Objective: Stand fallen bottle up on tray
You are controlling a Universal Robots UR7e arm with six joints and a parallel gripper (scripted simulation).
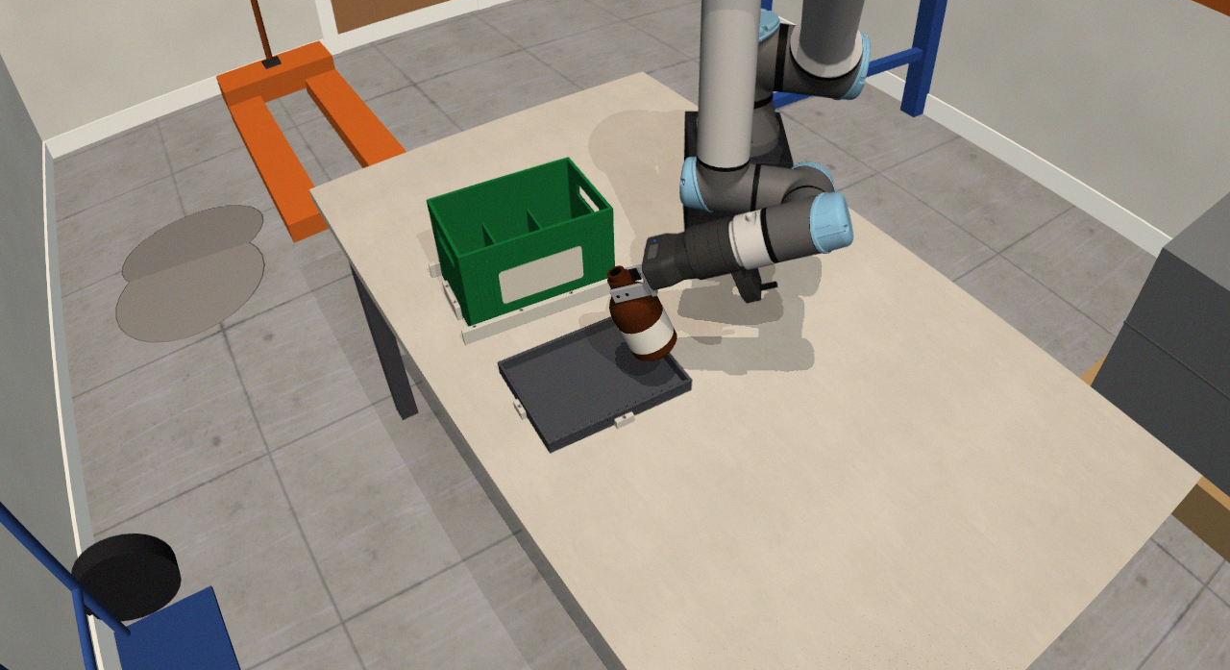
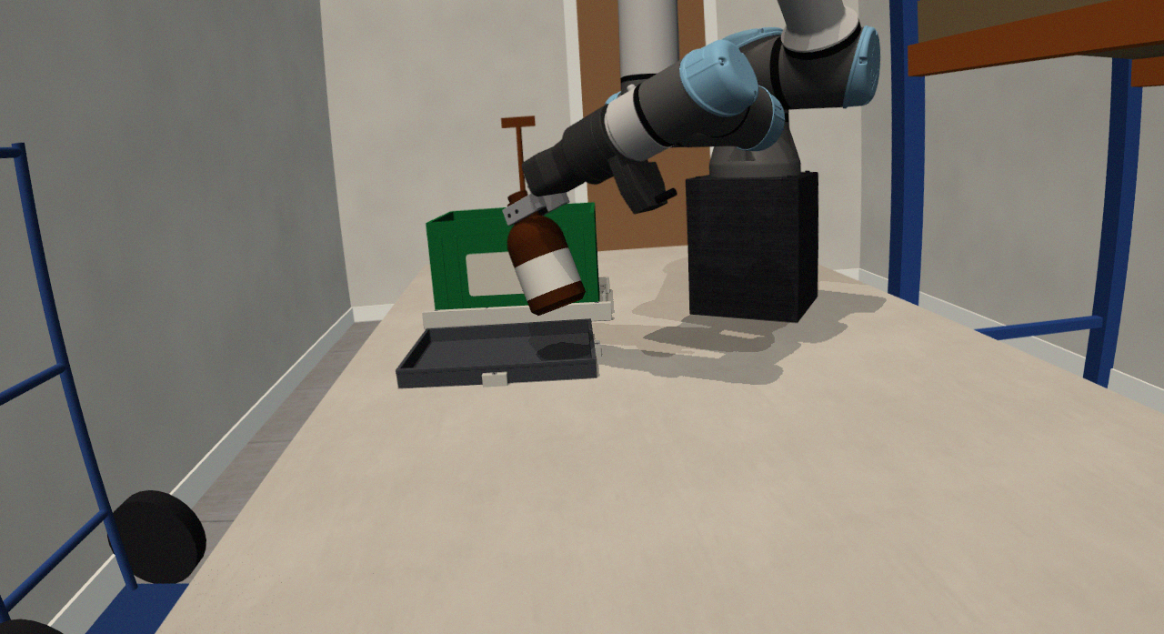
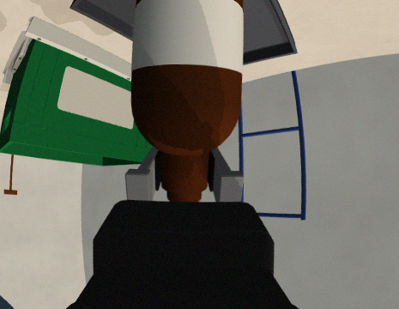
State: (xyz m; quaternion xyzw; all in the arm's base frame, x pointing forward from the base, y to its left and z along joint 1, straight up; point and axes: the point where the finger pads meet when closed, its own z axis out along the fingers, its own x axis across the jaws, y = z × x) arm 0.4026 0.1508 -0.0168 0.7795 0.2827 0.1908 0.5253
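The brown bottle is 5 cm below my hand, 1 cm to the left of it and 1 cm behind it. From my hand the other things lie so: green crate 31 cm to the right, 12 cm below, 3 cm behind; tray 19 cm below, 4 cm ahead, 3 cm to the right.
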